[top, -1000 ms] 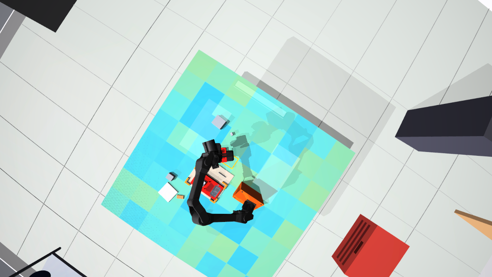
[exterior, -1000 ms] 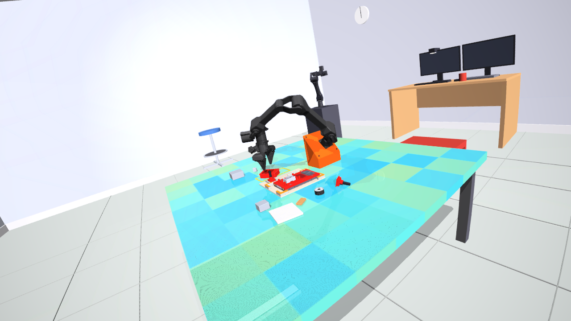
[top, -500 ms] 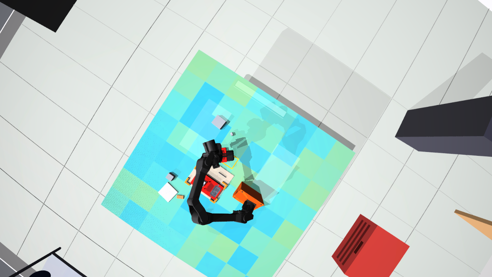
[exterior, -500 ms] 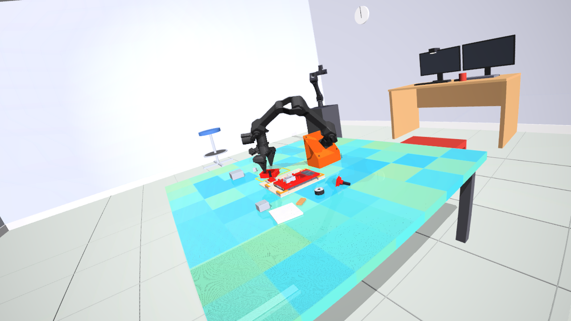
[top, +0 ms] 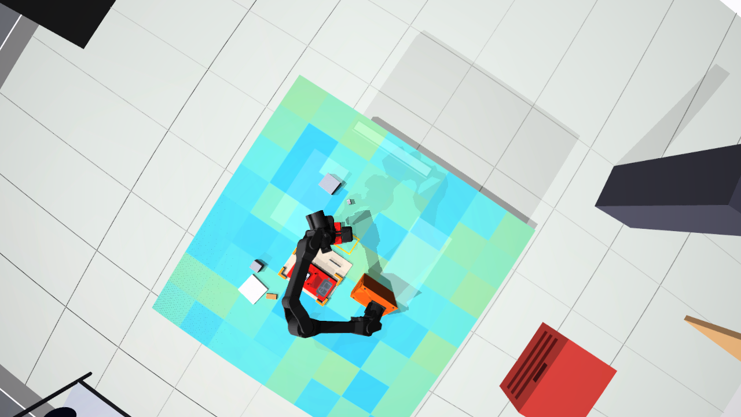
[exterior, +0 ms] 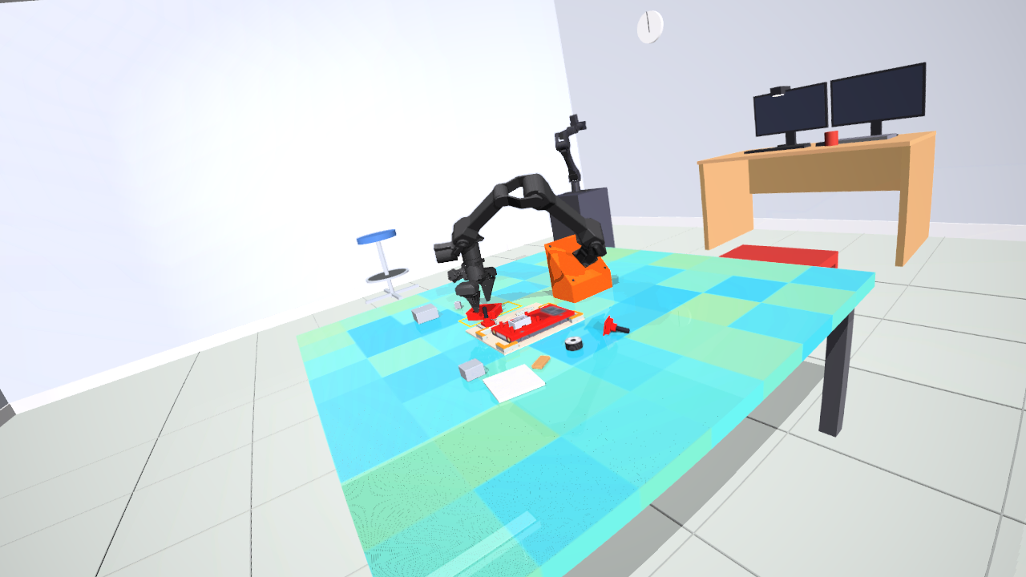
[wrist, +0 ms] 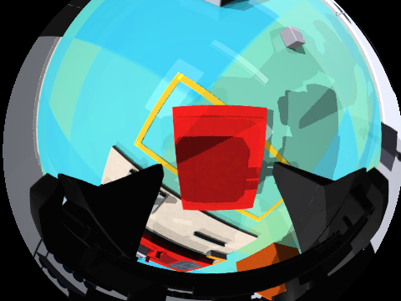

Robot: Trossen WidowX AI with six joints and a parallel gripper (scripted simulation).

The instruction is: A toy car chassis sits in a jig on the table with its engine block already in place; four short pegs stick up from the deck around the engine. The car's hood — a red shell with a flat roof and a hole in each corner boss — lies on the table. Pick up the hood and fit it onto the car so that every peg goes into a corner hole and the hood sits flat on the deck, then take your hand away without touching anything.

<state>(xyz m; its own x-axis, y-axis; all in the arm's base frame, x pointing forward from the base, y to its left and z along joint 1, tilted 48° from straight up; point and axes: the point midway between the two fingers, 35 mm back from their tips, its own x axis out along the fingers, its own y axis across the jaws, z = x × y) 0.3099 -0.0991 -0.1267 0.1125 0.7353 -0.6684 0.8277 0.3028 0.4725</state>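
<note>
Right now the red hood is 10 mm below my gripper tip. The rest, counted from my gripper tip: black wheel: 20 mm ahead, 400 mm to the left, 20 mm below; wooden chip: 110 mm ahead, 390 mm to the left, 30 mm below; beige jig: 200 mm to the left, 20 mm below.
</note>
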